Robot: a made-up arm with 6 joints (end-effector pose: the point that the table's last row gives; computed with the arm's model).
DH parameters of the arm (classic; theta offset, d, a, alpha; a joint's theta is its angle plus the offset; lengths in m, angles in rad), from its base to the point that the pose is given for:
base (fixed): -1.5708 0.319 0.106 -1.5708
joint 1: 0 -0.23 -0.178 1.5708
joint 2: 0 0.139 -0.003 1.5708
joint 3: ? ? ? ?
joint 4: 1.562 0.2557 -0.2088 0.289
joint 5: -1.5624 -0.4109 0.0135 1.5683
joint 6: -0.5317 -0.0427 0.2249 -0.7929
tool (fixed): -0.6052 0.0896 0 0
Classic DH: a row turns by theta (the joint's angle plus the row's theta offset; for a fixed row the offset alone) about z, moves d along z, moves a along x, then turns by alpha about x.
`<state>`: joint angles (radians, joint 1 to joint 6).
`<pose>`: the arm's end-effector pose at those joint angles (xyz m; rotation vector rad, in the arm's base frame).
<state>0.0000 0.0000 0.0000 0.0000 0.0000 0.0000</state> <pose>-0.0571 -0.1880 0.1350 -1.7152 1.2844 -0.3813</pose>
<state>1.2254 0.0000 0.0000 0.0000 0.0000 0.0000</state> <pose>-0.0571 0.0394 0.1795 -0.6572 1.1165 0.3751</pose>
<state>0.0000 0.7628 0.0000 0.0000 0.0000 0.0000</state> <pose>0.0747 0.0035 0.1350 -2.0478 0.5477 0.0698</pose>
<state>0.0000 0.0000 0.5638 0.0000 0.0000 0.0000</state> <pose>-0.0571 -0.3199 0.3255 -2.1754 1.2486 -0.8011</pose>
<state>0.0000 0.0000 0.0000 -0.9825 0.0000 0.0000</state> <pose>-0.0803 -0.1880 0.3665 -1.2292 0.5486 -1.0565</pose>
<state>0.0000 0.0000 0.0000 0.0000 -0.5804 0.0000</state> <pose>0.0711 -0.1740 0.1834 -1.5515 0.7339 -0.7017</pose>
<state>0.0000 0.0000 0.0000 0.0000 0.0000 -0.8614</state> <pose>-0.0571 -0.2976 0.2965 -2.4056 1.1918 -1.0437</pose>
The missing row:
joint 3: -1.5708 0.055 0.229 1.5708
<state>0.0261 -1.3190 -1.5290 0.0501 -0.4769 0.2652</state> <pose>0.1532 -0.1163 0.2480 0.5244 0.6771 -0.9639</pose>
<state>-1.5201 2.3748 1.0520 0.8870 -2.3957 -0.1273</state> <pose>-0.2917 0.0687 -0.3823 -0.9488 -1.1248 1.9887</pose>
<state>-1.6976 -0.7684 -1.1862 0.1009 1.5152 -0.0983</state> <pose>-0.2595 -0.2492 0.0906 -1.5337 2.4979 -0.3553</pose>
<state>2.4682 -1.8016 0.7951 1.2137 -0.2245 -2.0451</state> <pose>-0.6882 -0.1593 0.2159 -1.6404 -0.7658 1.6718</pose>
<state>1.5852 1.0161 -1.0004 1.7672 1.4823 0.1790</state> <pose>-0.2883 0.0048 0.5748 2.4819 0.6596 -0.7581</pose>
